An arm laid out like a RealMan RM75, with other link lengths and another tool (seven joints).
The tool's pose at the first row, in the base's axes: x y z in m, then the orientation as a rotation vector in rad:
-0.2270 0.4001 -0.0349 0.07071 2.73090 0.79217
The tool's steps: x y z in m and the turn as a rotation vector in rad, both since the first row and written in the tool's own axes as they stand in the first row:
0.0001 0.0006 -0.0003 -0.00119 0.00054 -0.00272
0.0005 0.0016 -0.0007 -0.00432 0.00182 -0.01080
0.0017 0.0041 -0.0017 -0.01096 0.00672 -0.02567
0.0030 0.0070 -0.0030 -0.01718 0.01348 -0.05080
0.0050 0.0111 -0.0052 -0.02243 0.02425 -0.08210
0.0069 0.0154 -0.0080 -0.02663 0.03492 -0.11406
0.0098 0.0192 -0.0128 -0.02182 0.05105 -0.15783
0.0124 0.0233 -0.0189 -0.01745 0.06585 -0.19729
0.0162 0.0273 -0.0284 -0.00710 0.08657 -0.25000
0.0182 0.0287 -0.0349 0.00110 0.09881 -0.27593
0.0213 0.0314 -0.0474 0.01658 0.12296 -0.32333
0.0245 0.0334 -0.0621 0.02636 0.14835 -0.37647
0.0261 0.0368 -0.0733 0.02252 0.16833 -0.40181
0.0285 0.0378 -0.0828 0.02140 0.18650 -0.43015
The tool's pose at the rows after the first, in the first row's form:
-0.2272 0.4005 -0.0344 0.06652 2.73043 0.79318
-0.2277 0.4012 -0.0336 0.05430 2.72888 0.79552
-0.2293 0.4029 -0.0318 0.03065 2.72791 0.80162
-0.2310 0.4049 -0.0296 -0.00767 2.72657 0.80465
-0.2337 0.4075 -0.0262 -0.05580 2.72752 0.80543
-0.2365 0.4099 -0.0221 -0.10461 2.72797 0.80436
-0.2408 0.4110 -0.0170 -0.16989 2.73335 0.78861
-0.2452 0.4117 -0.0107 -0.22892 2.73727 0.77406
-0.2518 0.4107 -0.0019 -0.30732 2.74349 0.74818
-0.2557 0.4087 0.0035 -0.34627 2.74889 0.73141
-0.2624 0.4050 0.0142 -0.41838 2.75908 0.69998
-0.2699 0.3995 0.0262 -0.50018 2.76375 0.67404
-0.2748 0.3968 0.0366 -0.54529 2.76850 0.67459
-0.2799 0.3931 0.0441 -0.59300 2.77081 0.66984

